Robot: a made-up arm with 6 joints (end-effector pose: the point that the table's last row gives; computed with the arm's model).
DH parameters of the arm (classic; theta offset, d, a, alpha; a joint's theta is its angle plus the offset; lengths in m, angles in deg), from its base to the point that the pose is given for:
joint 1: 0 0.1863 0 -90
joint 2: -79.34 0 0.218 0
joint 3: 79.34 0 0.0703 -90
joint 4: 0 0.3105 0 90
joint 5: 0 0 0.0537 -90
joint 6: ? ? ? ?
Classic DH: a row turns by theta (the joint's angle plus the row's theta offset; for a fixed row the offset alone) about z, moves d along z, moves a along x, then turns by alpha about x.
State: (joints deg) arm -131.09 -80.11 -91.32 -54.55 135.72 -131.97
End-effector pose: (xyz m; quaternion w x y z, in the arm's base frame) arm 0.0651 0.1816 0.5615 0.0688 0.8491 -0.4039 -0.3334
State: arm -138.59 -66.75 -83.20 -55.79 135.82 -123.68
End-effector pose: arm -0.0095 0.0867 0.5775 0.1038 -0.8213 0.4837 0.2841
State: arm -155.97 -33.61 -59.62 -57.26 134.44 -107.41
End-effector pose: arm -0.2251 -0.0207 0.4275 0.5222 -0.6693 0.5143 0.1218
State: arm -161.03 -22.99 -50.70 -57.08 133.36 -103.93
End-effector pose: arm -0.2604 -0.0126 0.3366 0.6360 -0.6160 0.4624 0.0474
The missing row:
joint 6: 0 0.0685 0 0
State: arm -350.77 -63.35 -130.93 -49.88 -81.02 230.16
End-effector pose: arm -0.3599 0.0004 0.5489 0.7051 -0.4516 -0.5467 -0.0033
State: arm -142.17 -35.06 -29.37 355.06 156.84 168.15
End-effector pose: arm -0.1223 -0.0867 0.2637 0.2014 -0.6338 -0.2767 -0.6936
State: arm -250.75 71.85 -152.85 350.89 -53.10 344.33
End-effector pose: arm -0.1928 0.5104 0.3207 0.6559 -0.1114 -0.3803 -0.6424
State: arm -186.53 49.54 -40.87 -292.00 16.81 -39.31
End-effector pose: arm -0.2066 0.0531 -0.1049 0.1529 0.3069 0.9332 -0.1078
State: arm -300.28 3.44 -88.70 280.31 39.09 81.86
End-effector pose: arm 0.2307 0.3922 0.4347 0.0978 -0.7506 -0.1579 -0.6341
